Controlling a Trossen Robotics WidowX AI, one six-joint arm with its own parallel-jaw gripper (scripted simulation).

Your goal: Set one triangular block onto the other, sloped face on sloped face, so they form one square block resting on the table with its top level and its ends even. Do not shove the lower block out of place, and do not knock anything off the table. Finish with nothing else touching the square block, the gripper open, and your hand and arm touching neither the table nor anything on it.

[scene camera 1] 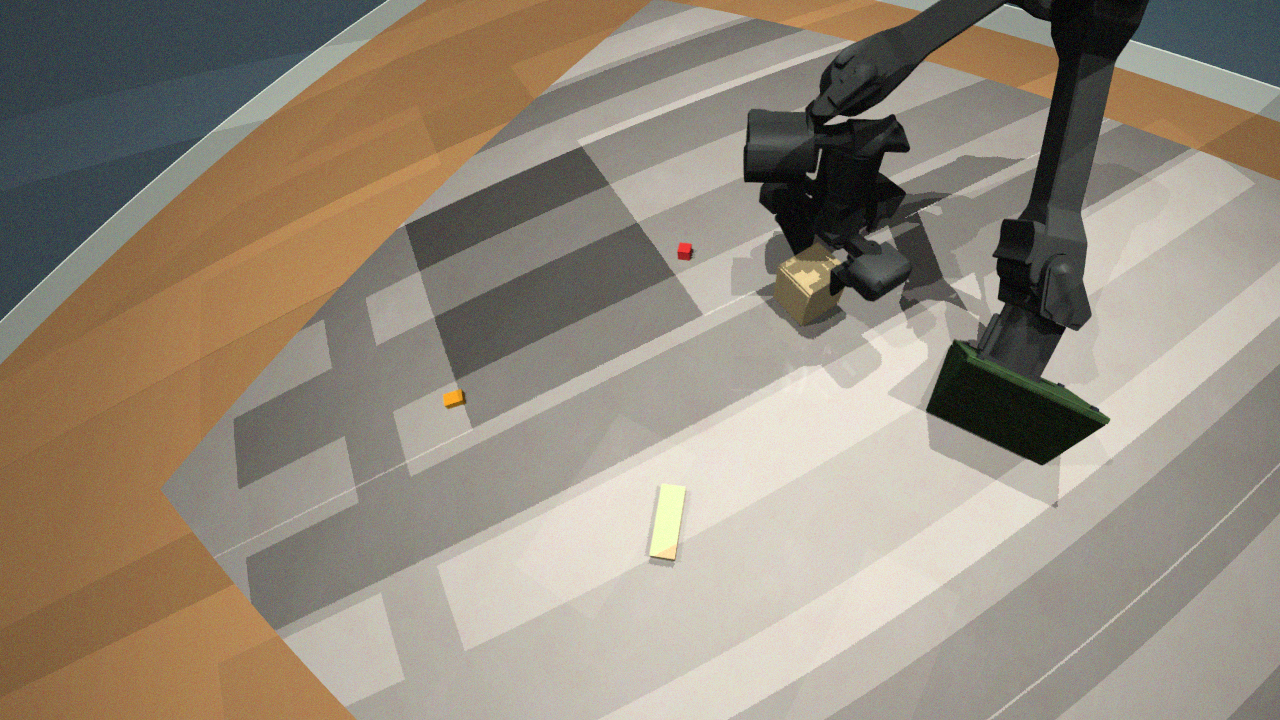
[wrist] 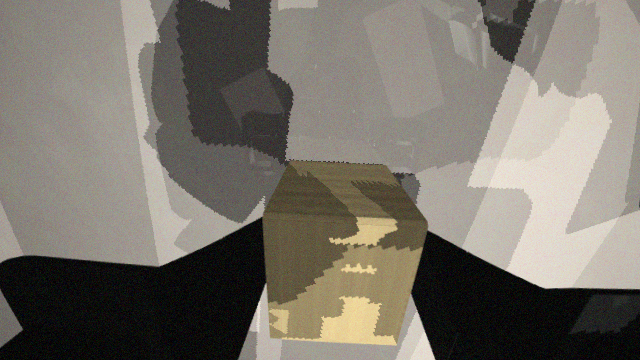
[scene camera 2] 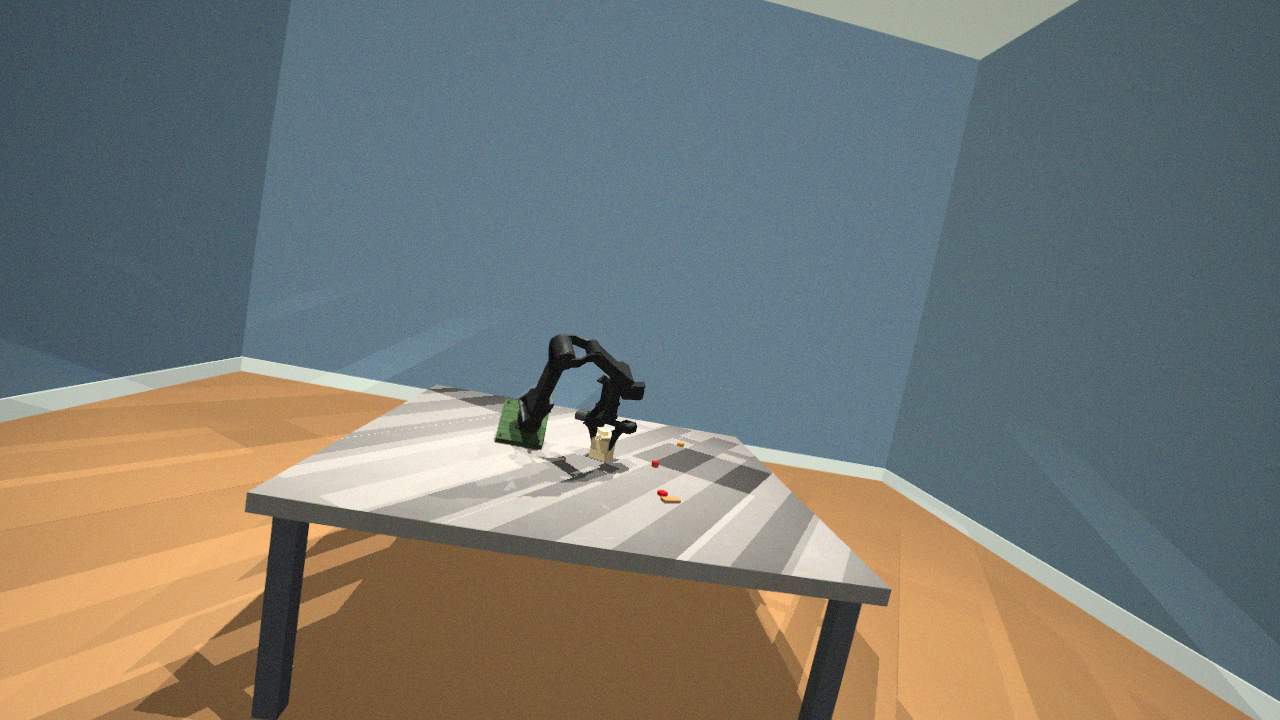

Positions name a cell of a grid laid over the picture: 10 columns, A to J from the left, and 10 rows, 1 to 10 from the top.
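Note:
A pale yellow flat bar (scene camera 1: F8) is visible to me, although the bar is out of frame in the wrist view. I see a triangular block (scene camera 1: G5) too. My gripper (scene camera 1: G4) holds a triangular block (scene camera 1: G4), and I can find the gripper (wrist: F7) again, as well as the gripper (scene camera 2: E7).

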